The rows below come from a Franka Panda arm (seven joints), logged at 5 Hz.
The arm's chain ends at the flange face. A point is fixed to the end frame.
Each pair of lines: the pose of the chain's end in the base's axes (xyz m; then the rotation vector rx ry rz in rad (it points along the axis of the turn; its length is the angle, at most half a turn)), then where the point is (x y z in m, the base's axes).
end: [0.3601, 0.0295, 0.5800, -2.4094, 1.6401, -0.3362]
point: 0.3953 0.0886 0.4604
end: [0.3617, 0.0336, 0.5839, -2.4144, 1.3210, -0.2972]
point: 0.3923 0.1128 0.4752
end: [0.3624, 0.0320, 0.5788, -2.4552, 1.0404, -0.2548]
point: 0.3806 0.1220 0.4759
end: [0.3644, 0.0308, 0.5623, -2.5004, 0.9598, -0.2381]
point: 0.3763 0.1201 0.4579
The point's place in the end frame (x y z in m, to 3 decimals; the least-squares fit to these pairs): -0.051 -0.017 0.127
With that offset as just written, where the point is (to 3 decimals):
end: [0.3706, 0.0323, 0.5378, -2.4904, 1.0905, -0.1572]
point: 0.381 0.121 0.433
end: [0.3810, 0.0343, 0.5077, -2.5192, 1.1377, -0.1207]
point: 0.388 0.120 0.400
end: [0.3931, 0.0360, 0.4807, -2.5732, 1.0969, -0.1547]
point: 0.398 0.117 0.369
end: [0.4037, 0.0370, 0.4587, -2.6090, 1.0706, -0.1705]
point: 0.407 0.115 0.345
